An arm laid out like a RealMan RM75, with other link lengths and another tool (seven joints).
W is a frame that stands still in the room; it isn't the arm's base.
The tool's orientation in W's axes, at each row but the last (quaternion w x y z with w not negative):
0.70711 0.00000 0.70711 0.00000
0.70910 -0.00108 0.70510 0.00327
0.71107 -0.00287 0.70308 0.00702
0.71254 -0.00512 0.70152 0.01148
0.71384 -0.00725 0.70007 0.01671
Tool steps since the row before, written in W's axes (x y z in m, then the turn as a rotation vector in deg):
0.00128 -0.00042 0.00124 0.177 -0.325 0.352
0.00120 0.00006 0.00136 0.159 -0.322 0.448
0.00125 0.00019 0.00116 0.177 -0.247 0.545
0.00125 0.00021 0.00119 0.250 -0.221 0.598
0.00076 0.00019 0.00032 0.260 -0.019 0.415
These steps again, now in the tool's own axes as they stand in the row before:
-0.00124 -0.00042 0.00128 -0.352 -0.325 0.177
-0.00135 0.00006 0.00121 -0.448 -0.322 0.160
-0.00114 0.00018 0.00127 -0.544 -0.246 0.180
-0.00117 0.00019 0.00127 -0.596 -0.222 0.254
-0.00030 0.00017 0.00077 -0.410 -0.022 0.267

